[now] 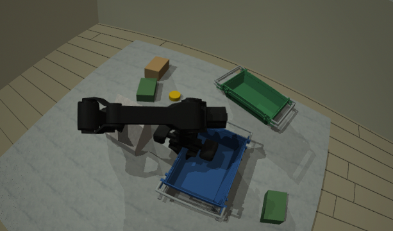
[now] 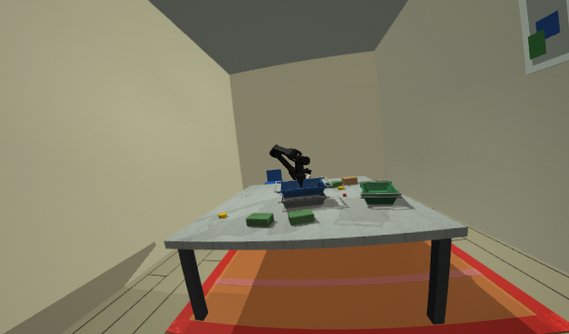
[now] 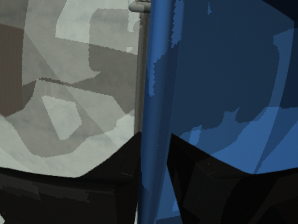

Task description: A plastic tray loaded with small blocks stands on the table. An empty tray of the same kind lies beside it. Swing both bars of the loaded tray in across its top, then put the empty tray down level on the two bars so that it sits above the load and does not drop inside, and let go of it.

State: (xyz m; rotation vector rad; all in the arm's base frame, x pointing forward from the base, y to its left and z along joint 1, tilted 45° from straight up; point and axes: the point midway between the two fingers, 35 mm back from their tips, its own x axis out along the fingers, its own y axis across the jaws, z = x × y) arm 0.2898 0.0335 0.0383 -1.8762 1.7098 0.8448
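The blue tray lies 8 cm ahead of my gripper tip, 1 cm to the left of it and 2 cm above it. Also, from my gripper tip: tan block 40 cm behind, 42 cm to the left, 7 cm below; red bit 6 cm ahead, 7 cm to the right, 8 cm below; red block 1 cm behind, 30 cm to the left, 9 cm below.
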